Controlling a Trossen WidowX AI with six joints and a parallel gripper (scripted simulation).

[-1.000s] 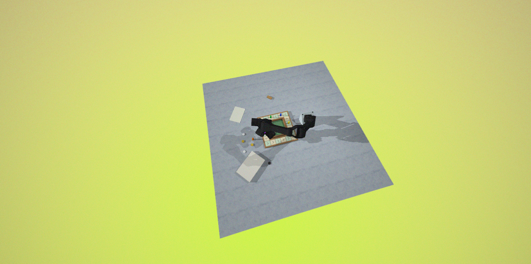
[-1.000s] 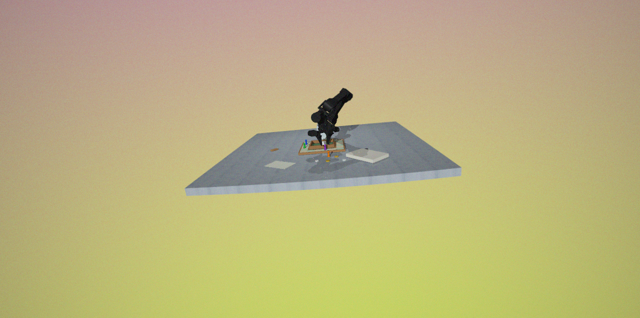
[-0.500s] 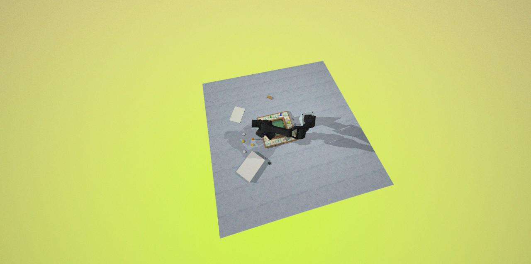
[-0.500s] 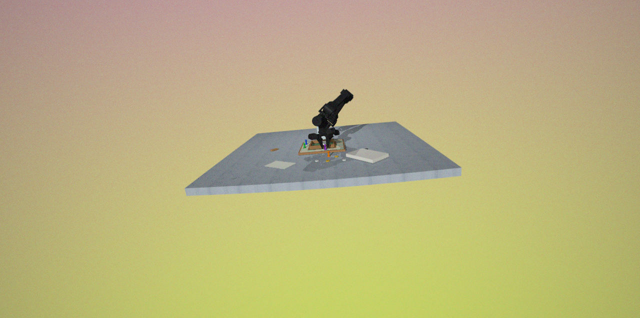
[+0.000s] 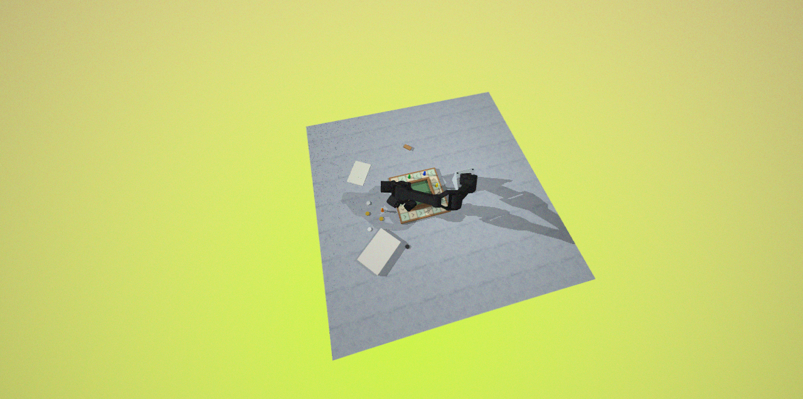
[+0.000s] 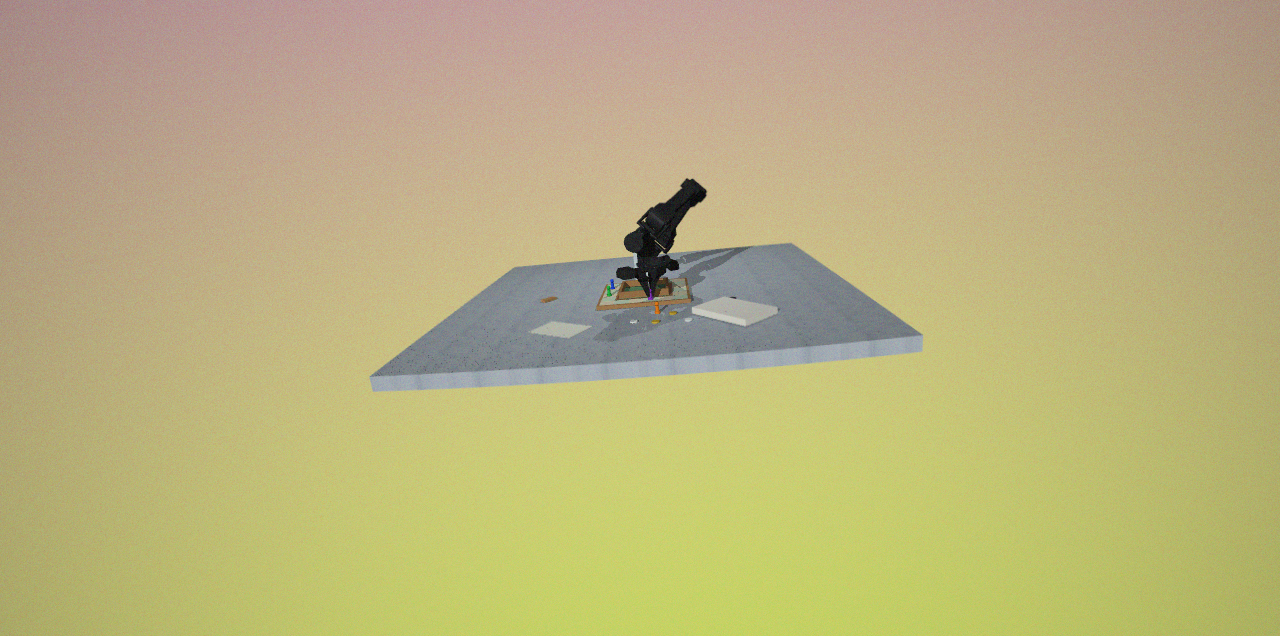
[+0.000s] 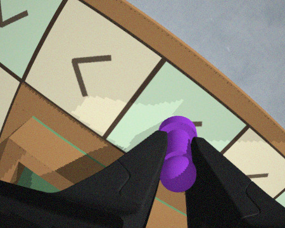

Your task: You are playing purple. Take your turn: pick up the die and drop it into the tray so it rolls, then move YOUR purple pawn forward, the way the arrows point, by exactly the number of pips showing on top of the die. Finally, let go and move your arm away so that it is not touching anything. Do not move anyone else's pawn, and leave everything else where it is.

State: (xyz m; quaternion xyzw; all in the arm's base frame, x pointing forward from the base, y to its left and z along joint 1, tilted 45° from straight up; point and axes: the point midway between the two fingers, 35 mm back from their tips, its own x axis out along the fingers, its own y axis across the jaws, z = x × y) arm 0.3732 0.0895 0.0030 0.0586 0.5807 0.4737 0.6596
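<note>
Now: gripper tip 11 cm past the white die and 2 cm to the left of it. The rest, counted from my gripper tip: orange pawn 11 cm ahead, 3 cm to the left, 1 cm below; purple pawn 1 cm above; green tray 11 cm behind, 3 cm to the right, 1 cm below.
</note>
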